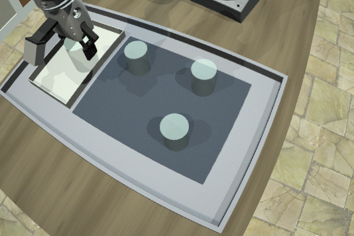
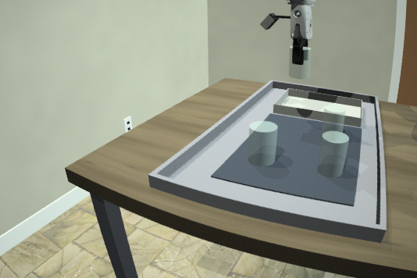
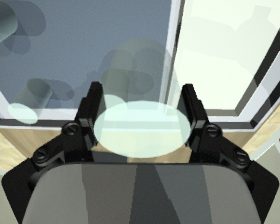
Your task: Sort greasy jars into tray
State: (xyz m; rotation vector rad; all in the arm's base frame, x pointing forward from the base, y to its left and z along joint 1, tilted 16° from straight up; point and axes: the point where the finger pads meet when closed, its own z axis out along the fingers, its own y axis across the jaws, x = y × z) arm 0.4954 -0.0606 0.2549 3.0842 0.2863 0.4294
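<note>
Now: the tray 2 cm behind my hand, 17 cm to the right of it and 20 cm below it. Round my hand: steel table top (5 cm behind, 4 cm to the left, 20 cm below); then dark drying mat (8 cm behind, 14 cm to the left, 20 cm below).
</note>
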